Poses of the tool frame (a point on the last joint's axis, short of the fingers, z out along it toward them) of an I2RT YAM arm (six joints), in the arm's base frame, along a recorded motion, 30 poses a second.
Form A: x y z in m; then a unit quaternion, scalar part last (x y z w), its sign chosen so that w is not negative.
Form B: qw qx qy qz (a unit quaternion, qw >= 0); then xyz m. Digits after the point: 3 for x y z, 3 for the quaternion.
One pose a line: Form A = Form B
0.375 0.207 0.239 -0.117 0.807 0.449 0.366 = 0.366 -0.117 0.807 0.449 0.375 0.207 0.239
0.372 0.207 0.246 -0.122 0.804 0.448 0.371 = 0.371 -0.122 0.804 0.448 0.372 0.207 0.246
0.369 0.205 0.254 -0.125 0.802 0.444 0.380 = 0.380 -0.125 0.802 0.444 0.369 0.205 0.254
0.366 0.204 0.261 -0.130 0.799 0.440 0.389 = 0.389 -0.130 0.799 0.440 0.366 0.204 0.261
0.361 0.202 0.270 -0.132 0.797 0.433 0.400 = 0.400 -0.132 0.797 0.433 0.361 0.202 0.270
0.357 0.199 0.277 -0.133 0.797 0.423 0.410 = 0.410 -0.133 0.797 0.423 0.357 0.199 0.277
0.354 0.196 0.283 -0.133 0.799 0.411 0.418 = 0.418 -0.133 0.799 0.411 0.354 0.196 0.283
